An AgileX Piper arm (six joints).
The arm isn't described. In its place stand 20 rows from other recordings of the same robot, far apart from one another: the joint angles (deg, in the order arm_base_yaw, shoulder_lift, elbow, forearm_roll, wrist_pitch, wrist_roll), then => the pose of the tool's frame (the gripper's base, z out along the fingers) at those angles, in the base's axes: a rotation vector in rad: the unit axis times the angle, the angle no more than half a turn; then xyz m.
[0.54, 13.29, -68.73, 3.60, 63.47, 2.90] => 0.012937, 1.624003, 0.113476, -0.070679, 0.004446, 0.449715
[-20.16, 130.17, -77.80, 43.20, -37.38, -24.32] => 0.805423, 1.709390, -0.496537, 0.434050, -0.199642, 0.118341
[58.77, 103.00, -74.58, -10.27, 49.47, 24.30] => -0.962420, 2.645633, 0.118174, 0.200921, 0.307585, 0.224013
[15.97, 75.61, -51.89, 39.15, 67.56, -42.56] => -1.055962, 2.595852, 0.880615, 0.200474, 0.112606, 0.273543
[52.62, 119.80, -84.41, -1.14, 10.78, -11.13] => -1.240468, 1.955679, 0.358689, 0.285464, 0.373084, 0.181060
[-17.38, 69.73, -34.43, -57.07, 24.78, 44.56] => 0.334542, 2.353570, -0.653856, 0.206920, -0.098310, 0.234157
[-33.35, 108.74, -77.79, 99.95, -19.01, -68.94] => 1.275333, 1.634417, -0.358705, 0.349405, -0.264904, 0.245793
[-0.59, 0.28, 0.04, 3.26, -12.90, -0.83] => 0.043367, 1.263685, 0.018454, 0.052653, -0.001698, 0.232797
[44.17, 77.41, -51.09, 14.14, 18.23, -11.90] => -0.874999, 2.128022, 0.507104, 0.201864, 0.205794, 0.279181
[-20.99, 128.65, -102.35, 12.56, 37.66, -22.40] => 0.144208, 2.570664, -0.045449, 0.466988, -0.166217, 0.172080
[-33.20, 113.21, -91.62, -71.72, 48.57, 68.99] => 1.148050, 1.884572, -1.138772, 0.336859, -0.297858, 0.279081
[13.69, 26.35, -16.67, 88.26, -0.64, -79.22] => -0.058821, 1.659308, 0.292487, 0.103696, 0.024213, 0.276986
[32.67, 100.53, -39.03, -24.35, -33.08, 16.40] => -0.788532, 1.893665, 0.539831, 0.263462, 0.193273, 0.158003
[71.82, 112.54, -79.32, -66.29, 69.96, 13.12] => -1.609549, 1.647386, -1.087973, 0.194948, 0.342759, 0.224778
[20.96, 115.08, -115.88, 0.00, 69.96, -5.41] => -0.614395, 2.622576, 0.083580, 0.412367, 0.157963, 0.327699
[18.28, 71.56, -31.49, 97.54, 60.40, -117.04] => -1.121551, 1.530573, 1.076219, 0.172814, 0.139695, 0.259689
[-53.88, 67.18, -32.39, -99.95, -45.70, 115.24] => 0.761711, 1.925403, 0.434060, 0.172166, -0.127104, 0.251416
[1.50, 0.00, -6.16, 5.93, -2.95, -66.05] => -0.701405, 1.185131, -0.867581, 0.047613, 0.000763, 0.253856
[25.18, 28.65, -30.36, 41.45, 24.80, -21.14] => -0.330257, 1.817956, 0.780229, 0.082045, 0.066493, 0.324638
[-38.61, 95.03, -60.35, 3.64, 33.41, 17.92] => 1.317047, 2.323637, -0.052078, 0.262344, -0.205430, 0.214793
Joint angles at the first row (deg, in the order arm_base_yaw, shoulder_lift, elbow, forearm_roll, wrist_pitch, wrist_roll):
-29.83, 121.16, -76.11, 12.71, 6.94, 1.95
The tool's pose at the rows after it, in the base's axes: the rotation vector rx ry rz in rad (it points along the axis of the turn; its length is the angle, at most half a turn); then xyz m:
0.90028, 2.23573, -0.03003, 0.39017, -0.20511, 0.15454
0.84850, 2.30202, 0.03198, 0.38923, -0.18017, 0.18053
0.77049, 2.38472, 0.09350, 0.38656, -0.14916, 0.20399
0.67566, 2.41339, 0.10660, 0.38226, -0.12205, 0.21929
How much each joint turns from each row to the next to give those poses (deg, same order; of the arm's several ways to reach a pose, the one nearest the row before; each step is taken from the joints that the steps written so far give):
1.47, -3.31, 0.00, 2.32, 4.88, 0.00
2.48, -4.35, 0.00, 0.15, 7.22, 0.00
3.33, -4.18, 0.11, -0.21, 7.38, 0.00
3.37, -3.62, 1.76, -1.11, 1.73, 0.00

